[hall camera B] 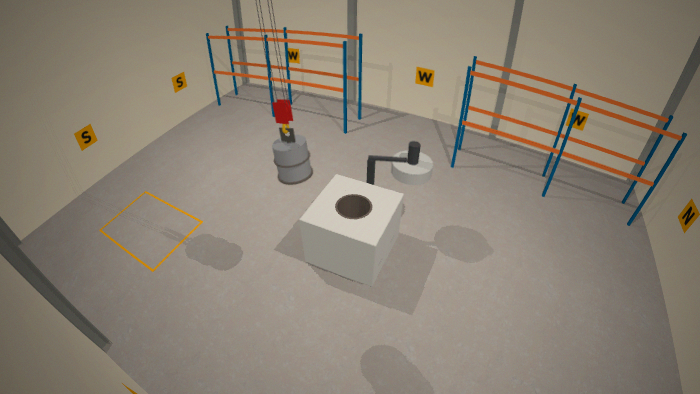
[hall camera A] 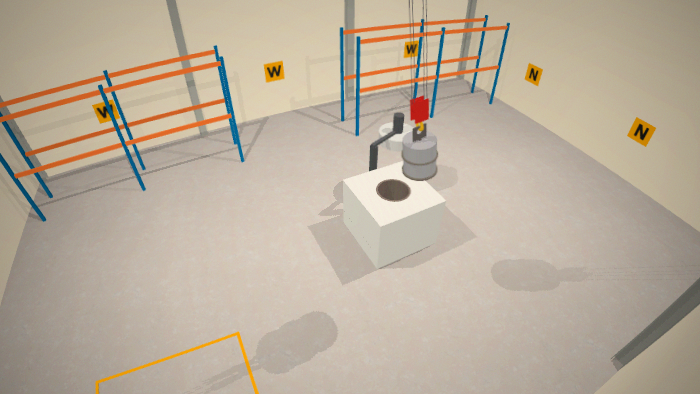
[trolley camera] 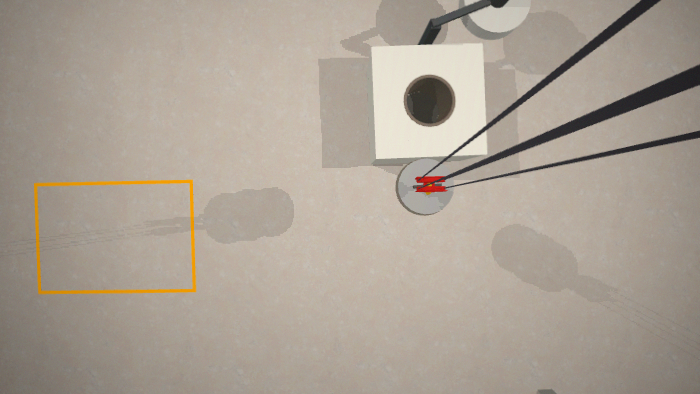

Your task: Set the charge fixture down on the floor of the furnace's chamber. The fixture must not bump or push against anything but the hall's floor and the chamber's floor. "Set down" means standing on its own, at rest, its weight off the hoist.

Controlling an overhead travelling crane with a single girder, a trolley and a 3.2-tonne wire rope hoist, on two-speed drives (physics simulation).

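The charge fixture [hall camera A: 419,159] [hall camera B: 293,161] [trolley camera: 424,204], a grey drum with darker bands and a dark lug on top, hangs in the air. My hook [hall camera A: 421,127] [hall camera B: 285,129] [trolley camera: 429,186], under the red block, is in the lug and holds it. The furnace [hall camera A: 410,242] [hall camera B: 337,250] [trolley camera: 392,135] is a white block with a round chamber opening [hall camera A: 393,190] [hall camera B: 353,206] [trolley camera: 429,100] in its top. In the trolley view the fixture is below the opening and overlaps the block's lower edge. In hall camera B it hangs left of the block, tilted slightly. The chamber's floor cannot be made out clearly.
A round white lid [hall camera A: 389,132] [hall camera B: 412,172] [trolley camera: 505,17] on a dark swing arm [hall camera A: 373,157] [hall camera B: 371,170] [trolley camera: 460,14] is beside the furnace. Blue and orange racks [hall camera A: 357,85] [hall camera B: 345,87] stand along the W wall. A yellow rectangle [hall camera A: 170,356] [hall camera B: 126,211] [trolley camera: 115,291] marks the floor.
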